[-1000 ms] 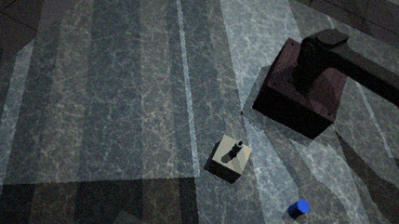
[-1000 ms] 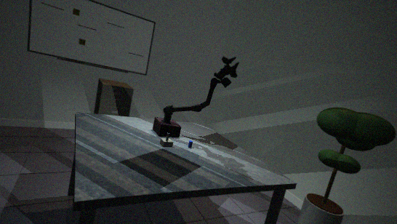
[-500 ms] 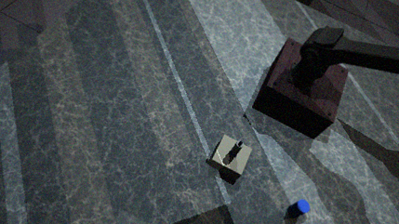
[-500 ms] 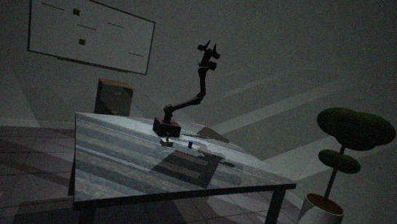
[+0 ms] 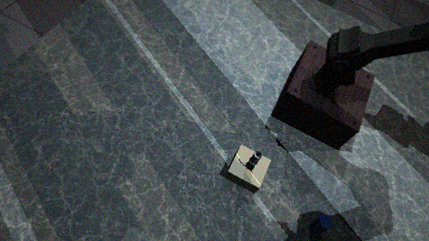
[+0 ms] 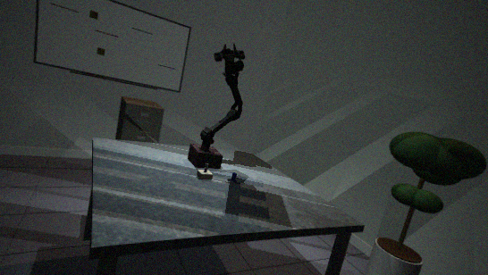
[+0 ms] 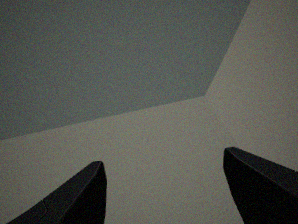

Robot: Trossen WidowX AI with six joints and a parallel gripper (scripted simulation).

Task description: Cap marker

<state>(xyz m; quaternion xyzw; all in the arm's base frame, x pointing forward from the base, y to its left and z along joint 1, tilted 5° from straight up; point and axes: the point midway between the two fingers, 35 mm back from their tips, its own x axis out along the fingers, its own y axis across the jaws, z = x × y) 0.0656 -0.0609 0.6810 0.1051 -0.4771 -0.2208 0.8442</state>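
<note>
Right now the blue cap is 780 mm below my gripper tip, 170 mm ahead of it and 130 mm to the left of it. The rest, counted from my gripper tip: holder block 790 mm below, 120 mm ahead, 50 mm to the right.
</note>
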